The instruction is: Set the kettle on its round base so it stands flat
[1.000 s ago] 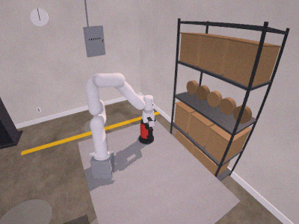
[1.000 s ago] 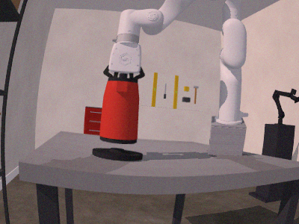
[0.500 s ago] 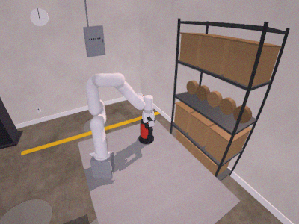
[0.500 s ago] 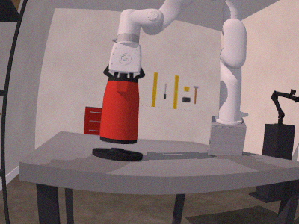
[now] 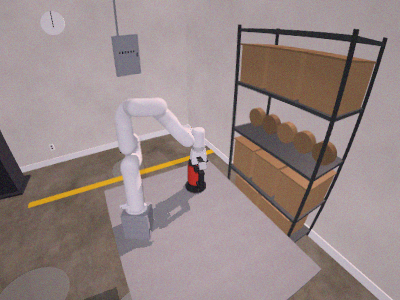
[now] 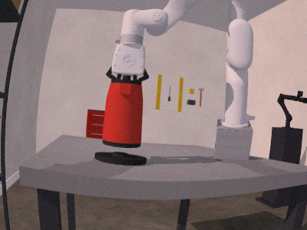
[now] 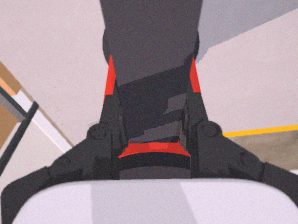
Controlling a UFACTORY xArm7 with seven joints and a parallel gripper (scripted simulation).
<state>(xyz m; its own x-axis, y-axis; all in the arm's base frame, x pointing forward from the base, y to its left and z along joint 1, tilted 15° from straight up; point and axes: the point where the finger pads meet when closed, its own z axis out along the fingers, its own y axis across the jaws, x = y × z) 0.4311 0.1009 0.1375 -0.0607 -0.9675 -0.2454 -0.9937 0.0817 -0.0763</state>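
Right now the red kettle is 3 cm to the left of my hand and 6 cm below it. From my hand the other things lie so: black round base: 6 cm to the left, 19 cm below.
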